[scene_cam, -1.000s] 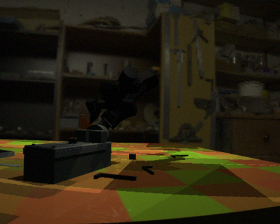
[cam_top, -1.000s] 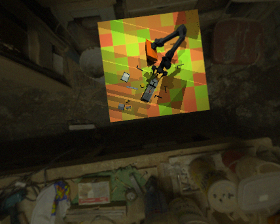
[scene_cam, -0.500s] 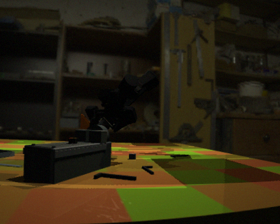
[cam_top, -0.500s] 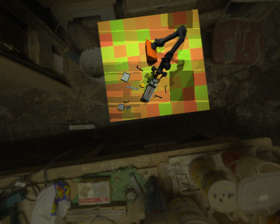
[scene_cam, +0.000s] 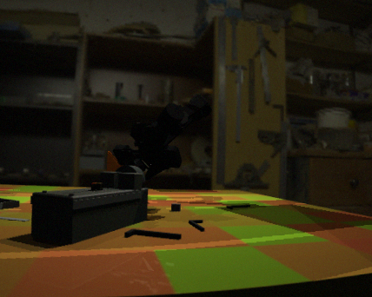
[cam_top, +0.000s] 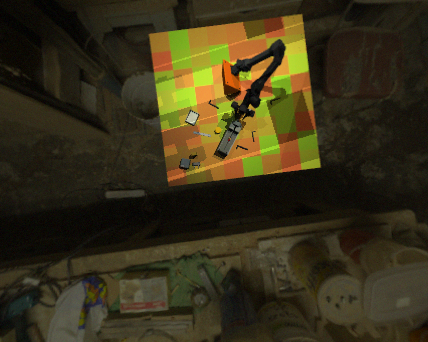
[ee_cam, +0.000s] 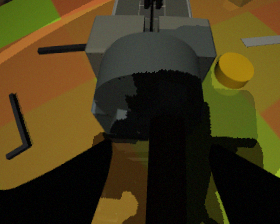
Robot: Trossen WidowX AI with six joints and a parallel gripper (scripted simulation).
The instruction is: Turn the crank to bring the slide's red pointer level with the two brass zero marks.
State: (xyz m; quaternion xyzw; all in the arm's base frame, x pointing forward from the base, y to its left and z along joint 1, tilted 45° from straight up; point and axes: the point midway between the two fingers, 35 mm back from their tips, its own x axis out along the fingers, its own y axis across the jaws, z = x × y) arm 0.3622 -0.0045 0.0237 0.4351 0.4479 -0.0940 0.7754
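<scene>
The brown crank handle lies 20 mm above my gripper tip, 10 mm to the left of it and 10 mm behind it. Round my gripper tip: yellow disc (160 mm to the right, 80 mm below, 50 mm ahead); then red pointer (160 mm ahead, 90 mm to the right, 10 mm below); then small cube (120 mm to the left, 90 mm behind, 80 mm below).
</scene>
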